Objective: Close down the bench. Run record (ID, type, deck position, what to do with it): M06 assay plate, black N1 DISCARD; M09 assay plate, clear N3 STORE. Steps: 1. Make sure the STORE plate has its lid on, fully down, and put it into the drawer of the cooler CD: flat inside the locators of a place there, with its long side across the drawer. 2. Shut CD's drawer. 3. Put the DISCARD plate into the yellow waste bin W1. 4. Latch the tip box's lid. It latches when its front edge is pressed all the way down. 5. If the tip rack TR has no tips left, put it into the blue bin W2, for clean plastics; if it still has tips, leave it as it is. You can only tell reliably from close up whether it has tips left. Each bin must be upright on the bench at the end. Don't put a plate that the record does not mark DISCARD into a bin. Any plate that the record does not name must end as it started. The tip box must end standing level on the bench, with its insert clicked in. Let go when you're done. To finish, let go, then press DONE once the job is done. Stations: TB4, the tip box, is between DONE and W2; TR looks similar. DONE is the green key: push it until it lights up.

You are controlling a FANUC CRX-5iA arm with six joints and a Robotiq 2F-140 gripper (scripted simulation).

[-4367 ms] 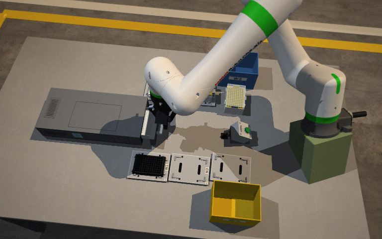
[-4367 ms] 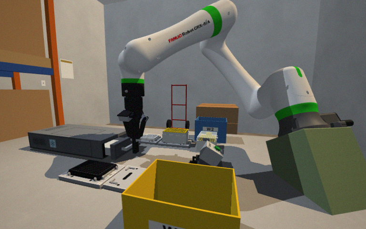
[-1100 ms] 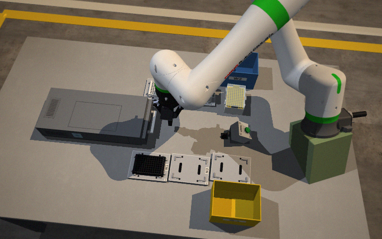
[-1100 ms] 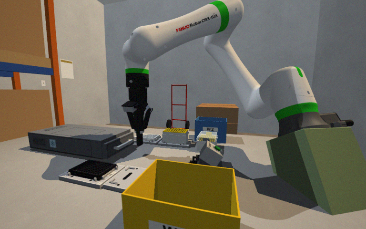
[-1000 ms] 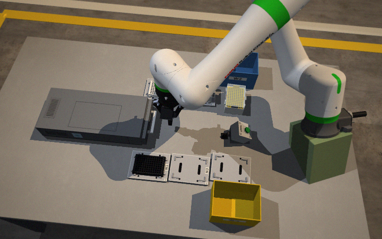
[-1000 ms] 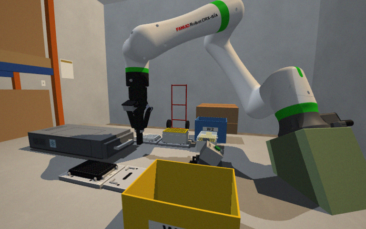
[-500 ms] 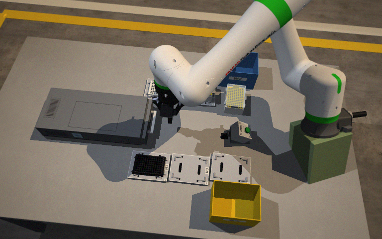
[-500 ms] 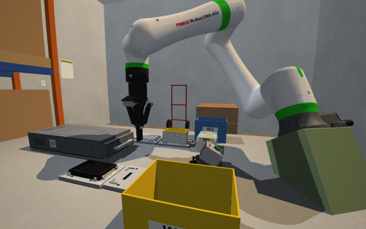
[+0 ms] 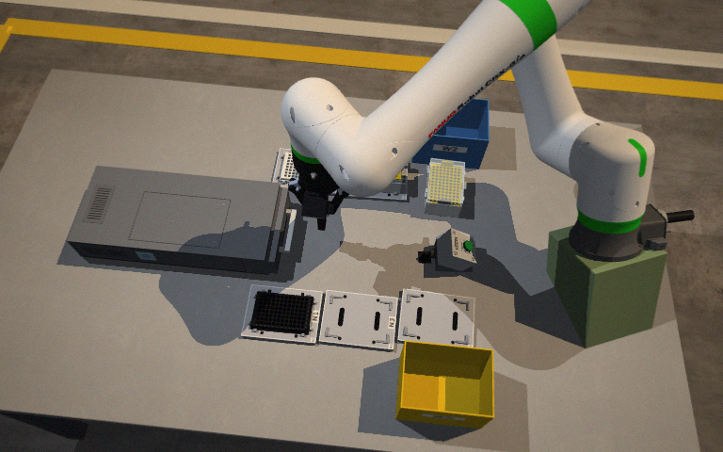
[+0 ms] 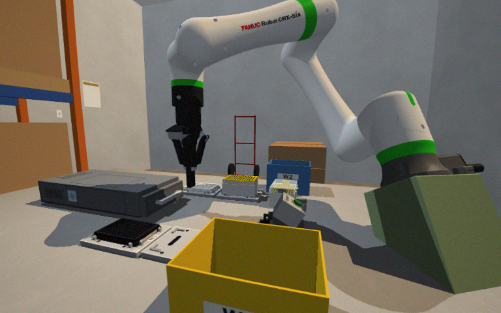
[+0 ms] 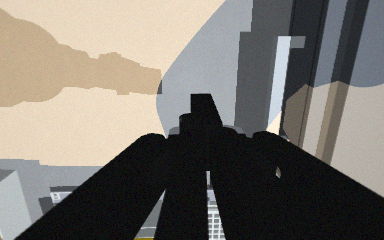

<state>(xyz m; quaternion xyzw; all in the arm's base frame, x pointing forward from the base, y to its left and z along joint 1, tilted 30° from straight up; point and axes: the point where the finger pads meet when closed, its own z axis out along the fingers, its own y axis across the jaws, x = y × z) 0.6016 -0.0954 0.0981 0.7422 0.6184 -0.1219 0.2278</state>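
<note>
Now: hand 170 mm to the right of the black assay plate, 100 mm short of it and 100 mm above it. Also, from my hand: tip rack TR (170 mm to the right, 150 mm behind, 60 mm below); cooler drawer (220 mm ahead, 80 mm below, 50 mm to the right); white gridded plate (200 mm to the right, 100 mm below, 20 mm ahead).
</note>
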